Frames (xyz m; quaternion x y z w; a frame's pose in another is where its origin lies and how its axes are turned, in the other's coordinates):
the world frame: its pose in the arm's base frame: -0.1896 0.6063 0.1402 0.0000 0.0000 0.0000 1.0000
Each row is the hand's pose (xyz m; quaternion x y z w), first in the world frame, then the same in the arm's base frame.
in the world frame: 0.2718 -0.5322 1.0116 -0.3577 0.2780 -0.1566 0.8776
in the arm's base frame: 0.0822 0.0741 1.1518 -0.3577 0.2780 -0.1566 0.8776
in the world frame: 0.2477 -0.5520 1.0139 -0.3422 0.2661 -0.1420 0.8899
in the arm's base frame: 0.0581 0.0543 1.1541 -0.3422 0.2661 -0.1420 0.8899
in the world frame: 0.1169 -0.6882 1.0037 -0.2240 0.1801 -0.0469 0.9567
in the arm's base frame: -0.0727 -0.0819 1.1439 -0.2240 0.1801 -0.0469 0.9567
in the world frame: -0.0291 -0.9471 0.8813 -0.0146 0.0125 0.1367 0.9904
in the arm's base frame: -0.2187 -0.3408 1.0215 -0.0146 0.0125 0.1367 0.9904
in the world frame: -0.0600 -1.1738 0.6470 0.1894 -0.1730 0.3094 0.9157
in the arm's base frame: -0.2496 -0.5675 0.7872 0.1894 -0.1730 0.3094 0.9157
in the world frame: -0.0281 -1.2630 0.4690 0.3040 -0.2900 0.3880 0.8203
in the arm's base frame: -0.2177 -0.6567 0.6092 0.3040 -0.2900 0.3880 0.8203
